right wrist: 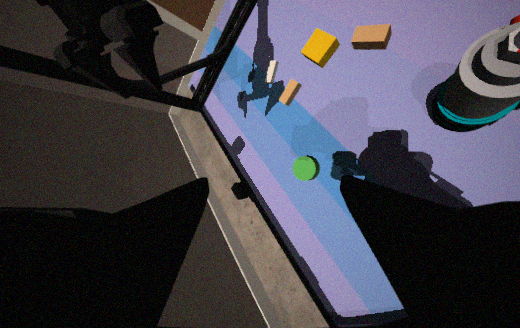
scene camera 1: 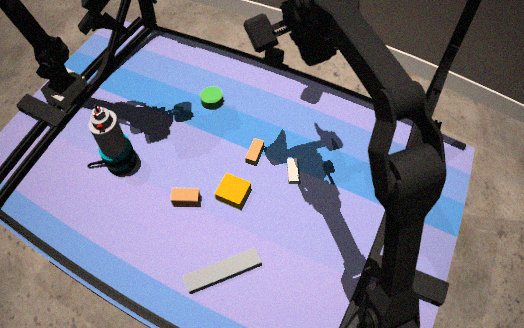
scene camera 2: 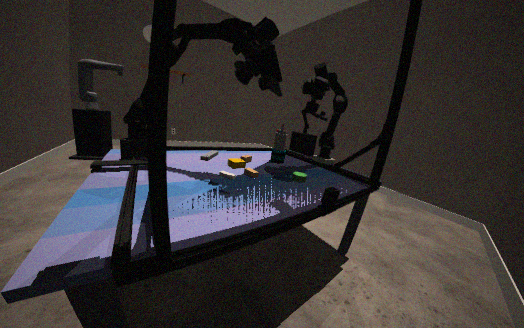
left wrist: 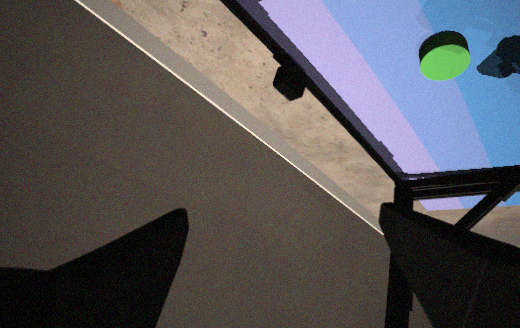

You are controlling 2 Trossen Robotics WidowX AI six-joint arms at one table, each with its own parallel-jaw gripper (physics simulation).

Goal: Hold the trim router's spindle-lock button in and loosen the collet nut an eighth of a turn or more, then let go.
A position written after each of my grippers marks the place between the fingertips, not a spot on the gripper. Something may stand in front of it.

My left gripper (scene camera 1: 293, 22) is open, holding nothing. My right gripper (right wrist: 274, 183) is open and holds nothing. Also in view: a trim router (scene camera 1: 117, 153). On the table rests a green disc (left wrist: 445, 56).
The trim router shows as well in the right wrist view (right wrist: 473, 97). My left gripper is seen too in the right wrist view (right wrist: 143, 94), in scene camera 2 (scene camera 2: 281, 89) and in the left wrist view (left wrist: 283, 215). The left wrist view does not show the trim router: it is out of frame.
